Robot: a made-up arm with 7 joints.
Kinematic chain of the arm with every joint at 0, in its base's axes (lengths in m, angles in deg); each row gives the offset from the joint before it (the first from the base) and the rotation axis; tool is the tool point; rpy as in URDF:
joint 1: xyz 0 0 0.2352 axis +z
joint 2: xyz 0 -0.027 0.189 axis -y
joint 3: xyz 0 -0.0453 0.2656 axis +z
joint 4: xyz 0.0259 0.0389 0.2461 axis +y
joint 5: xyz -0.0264 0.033 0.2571 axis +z
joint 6: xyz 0 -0.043 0.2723 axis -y
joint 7: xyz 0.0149 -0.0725 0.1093 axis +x
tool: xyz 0 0 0 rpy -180 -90 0
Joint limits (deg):
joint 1: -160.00..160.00
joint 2: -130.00..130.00
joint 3: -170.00..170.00
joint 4: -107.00..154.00
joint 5: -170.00..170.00
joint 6: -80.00..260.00
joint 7: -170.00..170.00
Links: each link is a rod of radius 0.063 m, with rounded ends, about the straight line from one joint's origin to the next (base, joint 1, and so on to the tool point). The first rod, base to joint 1, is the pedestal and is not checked.
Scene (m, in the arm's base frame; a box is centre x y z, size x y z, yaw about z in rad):
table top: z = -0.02
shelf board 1: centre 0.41 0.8 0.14 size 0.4 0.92 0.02 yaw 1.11
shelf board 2: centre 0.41 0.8 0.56 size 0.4 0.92 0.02 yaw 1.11
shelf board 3: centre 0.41 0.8 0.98 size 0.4 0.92 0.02 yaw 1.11
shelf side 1: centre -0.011 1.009 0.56 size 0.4 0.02 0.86 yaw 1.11
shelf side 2: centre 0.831 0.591 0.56 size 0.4 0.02 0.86 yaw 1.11
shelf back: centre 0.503 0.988 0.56 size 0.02 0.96 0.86 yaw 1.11
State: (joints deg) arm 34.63 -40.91 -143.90 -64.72 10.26 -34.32 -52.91
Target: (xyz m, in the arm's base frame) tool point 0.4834 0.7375 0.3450
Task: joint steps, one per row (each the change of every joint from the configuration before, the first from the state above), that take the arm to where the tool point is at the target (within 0.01 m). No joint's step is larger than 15 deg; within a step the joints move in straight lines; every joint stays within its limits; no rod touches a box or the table.
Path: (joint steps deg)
1: -5.70 11.23 -1.44 -12.68 -2.34 -2.06 0.00
2: -5.71 11.24 -1.43 -12.68 -2.34 -2.05 0.00
3: -5.70 11.23 -1.44 -12.68 -2.34 -2.06 0.00
4: -0.68 -9.39 2.15 -0.85 -12.56 -5.94 0.00
5: -0.67 -9.40 2.14 -0.84 -12.55 -5.94 0.00
6: -0.68 -9.40 2.14 -0.85 -12.55 -5.94 0.00
7: -0.68 -9.40 2.15 -0.85 -12.56 -5.94 0.00
8: -0.67 -9.39 2.14 -0.85 -12.55 -5.94 0.00
9: 5.26 -1.74 -2.13 6.15 13.72 7.72 0.00
10: 5.26 -1.73 -2.14 6.15 13.72 7.72 0.00
11: 5.26 -1.73 -2.13 6.15 13.73 7.72 0.00
12: 5.26 -1.73 -2.14 6.15 13.72 7.72 0.00
13: 5.26 -1.74 -2.14 6.15 13.73 7.72 0.00

